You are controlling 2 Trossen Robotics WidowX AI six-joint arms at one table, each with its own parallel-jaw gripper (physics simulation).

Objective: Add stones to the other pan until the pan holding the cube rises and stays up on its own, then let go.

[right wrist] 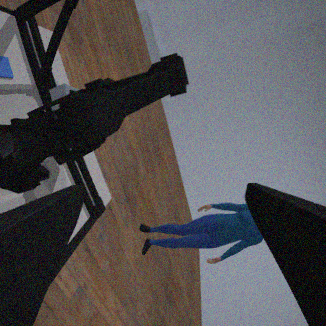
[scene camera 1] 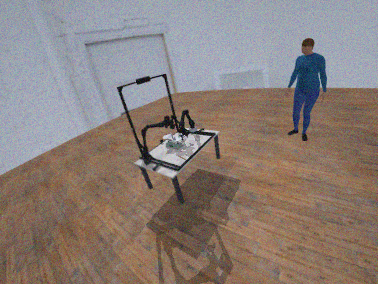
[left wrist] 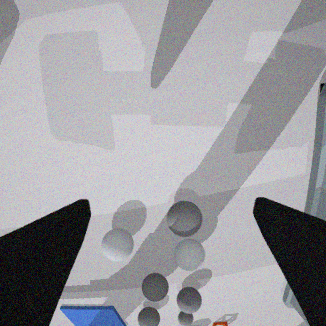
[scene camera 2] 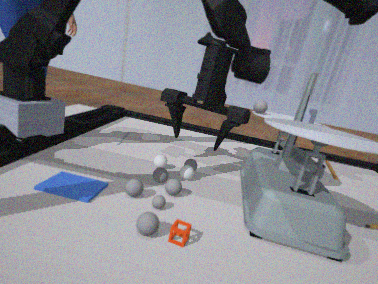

Labels:
my right gripper: open, holds nothing
a blue flat pad: on the table

